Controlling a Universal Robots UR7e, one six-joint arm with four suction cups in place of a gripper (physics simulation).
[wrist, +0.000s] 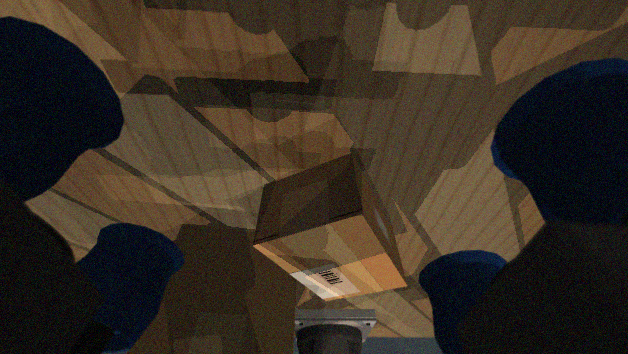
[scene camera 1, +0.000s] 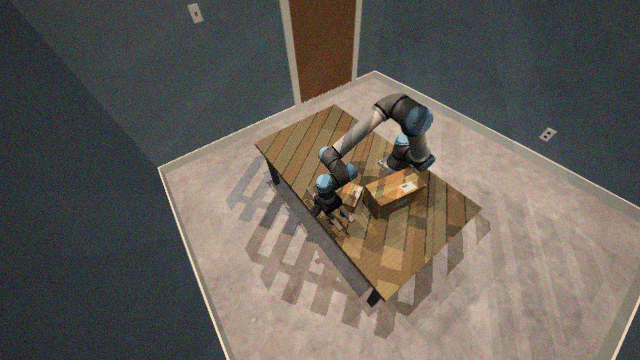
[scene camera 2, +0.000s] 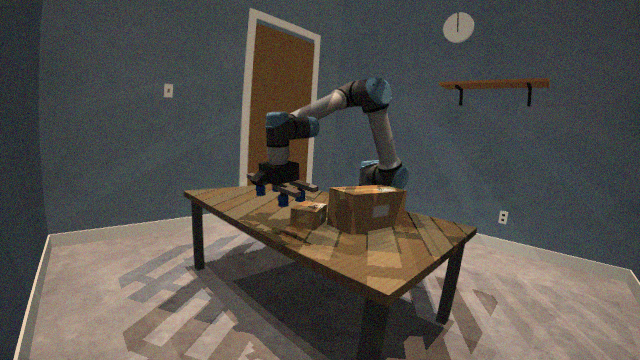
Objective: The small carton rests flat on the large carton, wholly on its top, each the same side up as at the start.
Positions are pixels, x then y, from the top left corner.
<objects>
my suction head: holds nothing
a large carton (scene camera 2: 355, 209): on the table
a small carton (scene camera 2: 308, 215): on the table
</objects>
